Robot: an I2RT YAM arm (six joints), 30 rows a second.
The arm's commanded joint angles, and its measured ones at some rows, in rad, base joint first. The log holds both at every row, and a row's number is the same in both.
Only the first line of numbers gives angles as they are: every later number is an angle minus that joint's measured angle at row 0.
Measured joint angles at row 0:
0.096 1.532 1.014 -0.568 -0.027 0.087
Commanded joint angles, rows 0 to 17:
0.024 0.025 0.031 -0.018 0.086 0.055
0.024 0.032 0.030 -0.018 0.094 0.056
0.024 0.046 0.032 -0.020 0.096 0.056
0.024 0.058 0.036 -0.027 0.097 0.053
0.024 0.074 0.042 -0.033 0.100 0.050
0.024 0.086 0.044 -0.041 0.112 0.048
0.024 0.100 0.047 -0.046 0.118 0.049
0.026 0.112 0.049 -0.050 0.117 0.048
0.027 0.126 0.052 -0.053 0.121 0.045
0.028 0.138 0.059 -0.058 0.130 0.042
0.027 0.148 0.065 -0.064 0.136 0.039
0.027 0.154 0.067 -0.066 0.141 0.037
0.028 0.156 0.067 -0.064 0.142 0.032
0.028 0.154 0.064 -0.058 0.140 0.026
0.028 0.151 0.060 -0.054 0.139 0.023
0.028 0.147 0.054 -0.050 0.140 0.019
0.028 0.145 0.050 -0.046 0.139 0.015
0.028 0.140 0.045 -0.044 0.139 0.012
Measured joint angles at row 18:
0.023 0.148 0.044 -0.033 0.103 0.027
